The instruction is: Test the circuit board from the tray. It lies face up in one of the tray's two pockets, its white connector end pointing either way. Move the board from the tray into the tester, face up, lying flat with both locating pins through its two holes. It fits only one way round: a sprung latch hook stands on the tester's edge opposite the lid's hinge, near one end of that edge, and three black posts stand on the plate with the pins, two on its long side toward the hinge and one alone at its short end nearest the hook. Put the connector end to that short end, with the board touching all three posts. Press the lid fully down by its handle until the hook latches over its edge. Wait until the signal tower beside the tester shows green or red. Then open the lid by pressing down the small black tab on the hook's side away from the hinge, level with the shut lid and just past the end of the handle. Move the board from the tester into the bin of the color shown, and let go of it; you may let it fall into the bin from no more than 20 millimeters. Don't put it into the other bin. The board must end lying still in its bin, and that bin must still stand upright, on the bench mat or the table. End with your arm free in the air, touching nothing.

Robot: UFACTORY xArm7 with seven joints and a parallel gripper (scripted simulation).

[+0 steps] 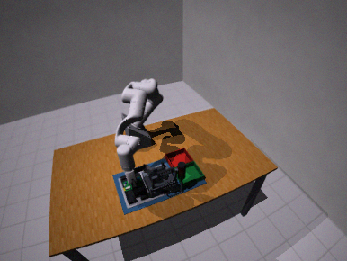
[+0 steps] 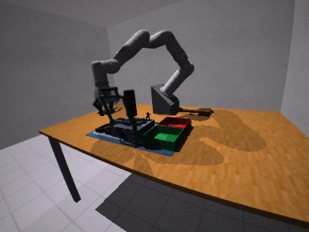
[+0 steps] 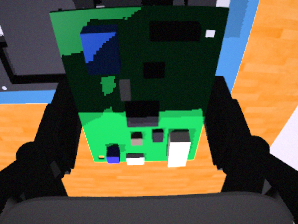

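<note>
Right now the green circuit board is right at my hand. Also, from my hand: grey tester plate 40 mm behind, 170 mm to the left, 50 mm below; tester lid 80 mm ahead, 170 mm to the left, 60 mm above; green bin 10 mm behind, 370 mm to the left, 110 mm below.
</note>
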